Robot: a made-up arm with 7 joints. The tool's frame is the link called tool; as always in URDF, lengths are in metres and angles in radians.
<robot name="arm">
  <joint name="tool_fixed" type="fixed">
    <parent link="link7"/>
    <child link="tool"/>
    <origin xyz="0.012 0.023 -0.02" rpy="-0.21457 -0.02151 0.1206"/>
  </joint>
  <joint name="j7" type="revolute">
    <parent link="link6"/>
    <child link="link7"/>
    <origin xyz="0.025 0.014 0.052"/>
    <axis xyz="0 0 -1"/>
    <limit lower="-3.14" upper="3.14" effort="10" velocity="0.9"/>
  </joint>
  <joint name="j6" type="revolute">
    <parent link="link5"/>
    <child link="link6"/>
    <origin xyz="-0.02 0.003 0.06"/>
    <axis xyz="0 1 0"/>
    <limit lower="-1.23" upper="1.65" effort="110" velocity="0.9"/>
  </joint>
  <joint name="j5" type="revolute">
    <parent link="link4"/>
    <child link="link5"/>
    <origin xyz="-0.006 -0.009 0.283"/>
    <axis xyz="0 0 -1"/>
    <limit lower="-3.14" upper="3.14" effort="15" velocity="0.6"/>
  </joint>
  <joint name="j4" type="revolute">
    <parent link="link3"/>
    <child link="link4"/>
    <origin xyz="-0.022 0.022 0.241"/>
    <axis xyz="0 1 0"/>
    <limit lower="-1.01" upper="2.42" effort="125" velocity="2.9"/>
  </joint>
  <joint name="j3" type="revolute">
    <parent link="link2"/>
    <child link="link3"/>
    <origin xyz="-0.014 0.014 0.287"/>
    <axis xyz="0 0 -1"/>
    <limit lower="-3.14" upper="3.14" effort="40" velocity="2.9"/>
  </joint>
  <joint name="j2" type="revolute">
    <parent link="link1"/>
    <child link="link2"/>
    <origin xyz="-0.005 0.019 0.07"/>
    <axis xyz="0 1 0"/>
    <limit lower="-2.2" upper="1.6" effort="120" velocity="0.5"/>
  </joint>
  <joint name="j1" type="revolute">
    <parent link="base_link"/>
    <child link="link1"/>
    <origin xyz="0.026 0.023 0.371"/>
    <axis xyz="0 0 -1"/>
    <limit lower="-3.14" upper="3.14" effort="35" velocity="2.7"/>
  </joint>
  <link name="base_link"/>
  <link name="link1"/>
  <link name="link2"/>
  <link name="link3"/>
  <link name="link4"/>
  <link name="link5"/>
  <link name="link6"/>
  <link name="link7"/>
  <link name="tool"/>
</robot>
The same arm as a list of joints. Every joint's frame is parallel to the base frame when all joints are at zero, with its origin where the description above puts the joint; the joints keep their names.
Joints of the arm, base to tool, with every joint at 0 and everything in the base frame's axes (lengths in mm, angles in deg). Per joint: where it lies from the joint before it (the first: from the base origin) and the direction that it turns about. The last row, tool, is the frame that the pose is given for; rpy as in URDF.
j1: xyz 26 23 371 axis 0 0 -1
j2: xyz -5 19 70 axis 0 1 0
j3: xyz -14 14 287 axis 0 0 -1
j4: xyz -22 22 241 axis 0 1 0
j5: xyz -6 -9 283 axis 0 0 -1
j6: xyz -20 3 60 axis 0 1 0
j7: xyz 25 14 52 axis 0 0 -1
tool: xyz 12 23 -20 rpy -12.29 -1.23 6.91
Joint limits (deg, base to tool): -179.91..179.91 -126.05..91.67 -179.91..179.91 -57.87..138.66 -179.91..179.91 -70.47..94.54 -179.91..179.91

